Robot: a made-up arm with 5 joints.
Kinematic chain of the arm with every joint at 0, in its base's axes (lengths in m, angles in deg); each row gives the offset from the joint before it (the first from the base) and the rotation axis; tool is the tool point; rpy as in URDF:
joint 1: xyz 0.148 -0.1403 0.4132 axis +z
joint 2: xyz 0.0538 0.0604 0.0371 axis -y
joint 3: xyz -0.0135 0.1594 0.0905 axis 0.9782 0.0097 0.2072
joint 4: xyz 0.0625 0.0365 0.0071 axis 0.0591 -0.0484 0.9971
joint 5: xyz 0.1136 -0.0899 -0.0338 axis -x
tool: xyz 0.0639 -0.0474 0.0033 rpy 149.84 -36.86 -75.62
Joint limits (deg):
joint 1: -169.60..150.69
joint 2: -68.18..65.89
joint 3: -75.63..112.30
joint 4: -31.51..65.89
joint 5: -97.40..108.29
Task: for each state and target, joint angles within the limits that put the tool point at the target. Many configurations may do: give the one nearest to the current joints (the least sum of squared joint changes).
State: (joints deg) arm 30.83 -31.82 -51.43 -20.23 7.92
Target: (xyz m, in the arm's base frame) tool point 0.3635 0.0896 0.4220
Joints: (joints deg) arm 31.10 -49.36 -41.98 -8.30 6.06
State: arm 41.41 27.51 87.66 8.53 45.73
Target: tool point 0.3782 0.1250 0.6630
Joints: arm 0.24 24.87 86.20 18.01 48.19
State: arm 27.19 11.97 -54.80 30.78 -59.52
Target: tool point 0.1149 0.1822 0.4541
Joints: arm 74.34 -15.66 -41.71 13.29 -71.14
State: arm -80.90 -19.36 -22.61 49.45 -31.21
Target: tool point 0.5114 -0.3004 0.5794
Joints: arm -65.16 19.91 -15.60 45.46 -24.54
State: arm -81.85 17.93 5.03 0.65 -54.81
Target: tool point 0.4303 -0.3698 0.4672
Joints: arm -73.15 -0.35 13.33 11.02 -58.11
